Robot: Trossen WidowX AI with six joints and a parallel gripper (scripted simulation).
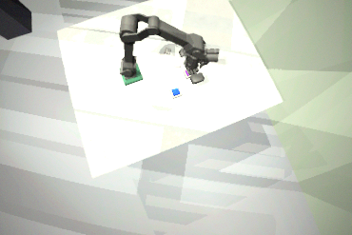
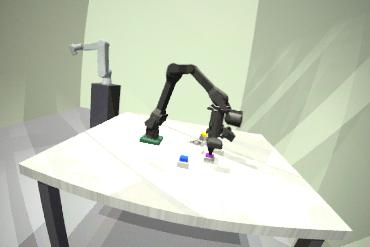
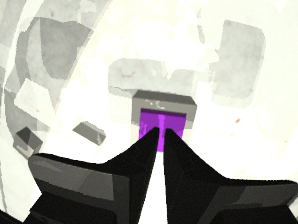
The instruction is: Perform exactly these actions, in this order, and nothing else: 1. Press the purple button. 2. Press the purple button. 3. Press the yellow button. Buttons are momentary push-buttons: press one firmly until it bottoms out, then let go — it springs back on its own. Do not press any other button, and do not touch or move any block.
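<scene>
The yellow button is 5 cm behind my gripper tip and 26 cm to the left of it. The rest, counted from my gripper tip: blue button: 10 cm behind, 9 cm to the right; then purple button: 1 cm below; then grey block: 8 cm behind, 16 cm to the left, 2 cm below.
</scene>
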